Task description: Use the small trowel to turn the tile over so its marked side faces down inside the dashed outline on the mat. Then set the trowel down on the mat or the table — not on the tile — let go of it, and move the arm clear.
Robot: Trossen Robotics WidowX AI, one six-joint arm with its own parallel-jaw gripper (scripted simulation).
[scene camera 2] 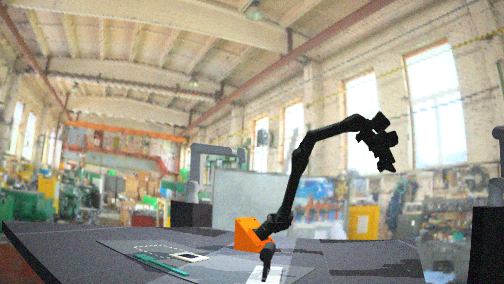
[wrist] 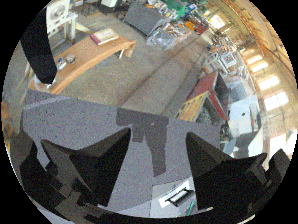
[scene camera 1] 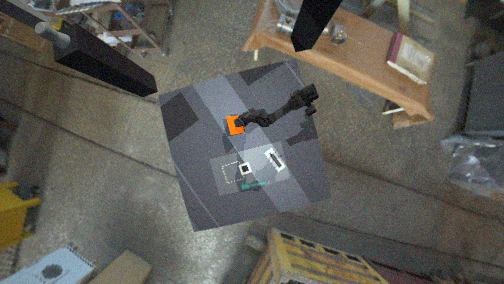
My gripper (scene camera 2: 395,167) is open, holding nothing.
My gripper shows as well in the wrist view (wrist: 159,134).
